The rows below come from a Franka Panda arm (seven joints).
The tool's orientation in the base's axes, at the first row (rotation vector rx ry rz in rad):
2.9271, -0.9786, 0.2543
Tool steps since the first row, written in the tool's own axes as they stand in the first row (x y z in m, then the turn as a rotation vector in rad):
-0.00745, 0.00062, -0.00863, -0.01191, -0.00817, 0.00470
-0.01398, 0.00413, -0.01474, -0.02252, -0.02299, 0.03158
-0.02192, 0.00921, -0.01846, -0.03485, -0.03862, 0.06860
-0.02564, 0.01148, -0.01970, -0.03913, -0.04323, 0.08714
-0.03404, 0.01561, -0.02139, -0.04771, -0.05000, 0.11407
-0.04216, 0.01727, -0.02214, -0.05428, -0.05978, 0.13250
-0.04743, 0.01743, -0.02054, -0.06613, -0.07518, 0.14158
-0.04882, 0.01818, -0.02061, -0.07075, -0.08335, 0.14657
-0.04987, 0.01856, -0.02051, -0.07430, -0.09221, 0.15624
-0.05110, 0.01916, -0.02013, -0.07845, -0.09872, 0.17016
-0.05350, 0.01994, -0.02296, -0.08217, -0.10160, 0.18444
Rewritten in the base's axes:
-0.00745, 0.00474, 0.00724, -0.00380, 0.01316, -0.00657
-0.01556, 0.00638, 0.01212, 0.00054, 0.02877, -0.03472
-0.02538, 0.00738, 0.01439, 0.00545, 0.04509, -0.07314
-0.02985, 0.00789, 0.01496, 0.00747, 0.04957, -0.09209
-0.03918, 0.00974, 0.01517, 0.00858, 0.05754, -0.12002
-0.04667, 0.01330, 0.01452, 0.01188, 0.06752, -0.13920
-0.05069, 0.01615, 0.01205, 0.01309, 0.08600, -0.15001
-0.05224, 0.01638, 0.01187, 0.01507, 0.09481, -0.15563
-0.05328, 0.01669, 0.01159, 0.01896, 0.10308, -0.16567
-0.05456, 0.01690, 0.01100, 0.02157, 0.10944, -0.18003
-0.05732, 0.01797, 0.01338, 0.02238, 0.11260, -0.19471

